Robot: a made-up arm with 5 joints.
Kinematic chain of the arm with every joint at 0, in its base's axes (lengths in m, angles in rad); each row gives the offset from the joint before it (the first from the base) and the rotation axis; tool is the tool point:
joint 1: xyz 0 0 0.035 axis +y
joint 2: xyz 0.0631 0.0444 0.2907 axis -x
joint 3: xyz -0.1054 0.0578 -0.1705 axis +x
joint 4: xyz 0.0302 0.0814 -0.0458 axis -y
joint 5: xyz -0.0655 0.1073 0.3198 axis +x
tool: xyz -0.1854 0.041 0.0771
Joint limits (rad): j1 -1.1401..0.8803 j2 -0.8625..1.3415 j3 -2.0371..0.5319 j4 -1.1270..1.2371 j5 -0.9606..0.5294
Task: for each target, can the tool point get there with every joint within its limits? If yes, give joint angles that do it. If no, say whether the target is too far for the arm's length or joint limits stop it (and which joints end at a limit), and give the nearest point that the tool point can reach.
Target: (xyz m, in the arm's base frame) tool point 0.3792 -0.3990 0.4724
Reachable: no: joint limits stop it (at a limit: joint 2, joint 3) | nearest point 0.3284 -0.1770 0.4138 | short by 0.235 m
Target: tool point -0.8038 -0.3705 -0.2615
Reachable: no: joint limits stop it (at a limit: joint 2, joint 3, joint 4) | nearest point -0.5753 -0.3075 -0.1772 | short by 0.252 m
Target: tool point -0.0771 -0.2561 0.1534
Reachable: no: joint limits stop it (at a limit: joint 1, joint 2, joint 5) | nearest point -0.2380 -0.3730 0.1248 | short by 0.201 m
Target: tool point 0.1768 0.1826 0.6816
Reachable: yes | joints 0.4997 -0.6491 -0.0669 -0.2614 -0.2154
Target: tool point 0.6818 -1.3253 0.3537
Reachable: no: too far | nearest point 0.2069 -0.4400 0.1317 | short by 1.029 m
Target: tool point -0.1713 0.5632 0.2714
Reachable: yes | joints -0.1618 -0.0899 -0.8923 -0.3033 0.2070
